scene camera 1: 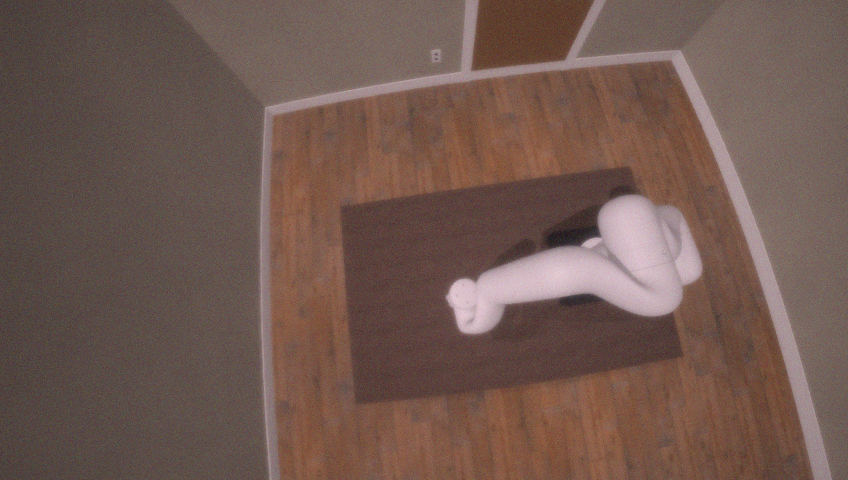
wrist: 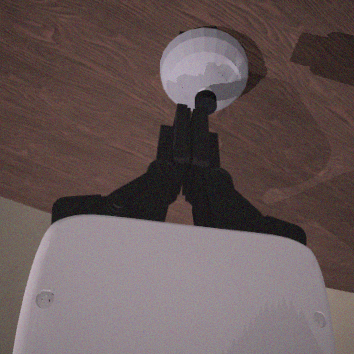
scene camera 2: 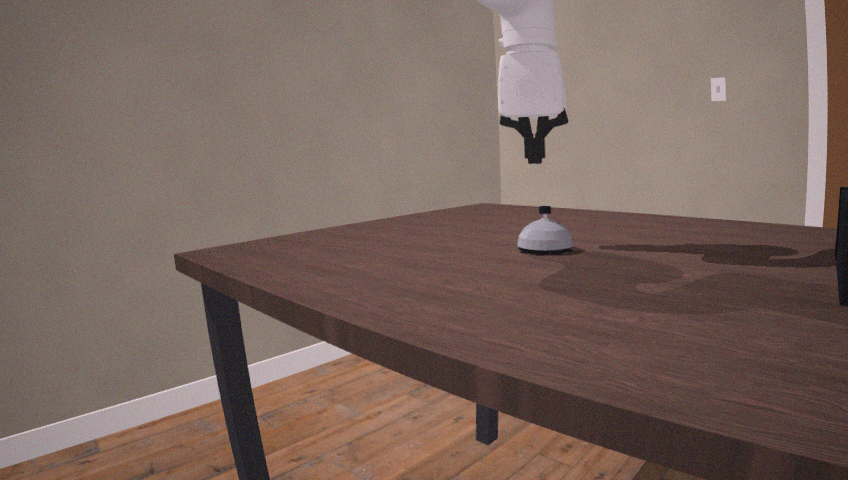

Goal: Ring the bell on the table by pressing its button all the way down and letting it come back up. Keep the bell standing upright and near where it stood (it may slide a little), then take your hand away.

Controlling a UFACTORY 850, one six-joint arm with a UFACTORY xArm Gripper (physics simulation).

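The bell, a pale grey dome [scene camera 2: 544,236] [wrist: 200,65] on a dark base, stands upright on the brown table [scene camera 2: 368,267] [wrist: 75,125]. Its black button [scene camera 2: 544,209] [wrist: 205,101] sits raised on a thin stem above the dome. My gripper [scene camera 2: 534,160] [wrist: 186,125] is shut and empty, pointing down. In scene camera 2 the fingertips are above the button, slightly to its left, with a clear gap. In the wrist view the tips appear beside the button, just left of it. The bell does not show in scene camera 1, where the arm covers its area.
The white arm [scene camera 1: 547,276] reaches over the table [scene camera 1: 404,356] from the right in scene camera 1. A black block [scene camera 2: 843,249] [scene camera 1: 571,237] stands at the arm's base. Arm shadows lie on the table top right of the bell in scene camera 2.
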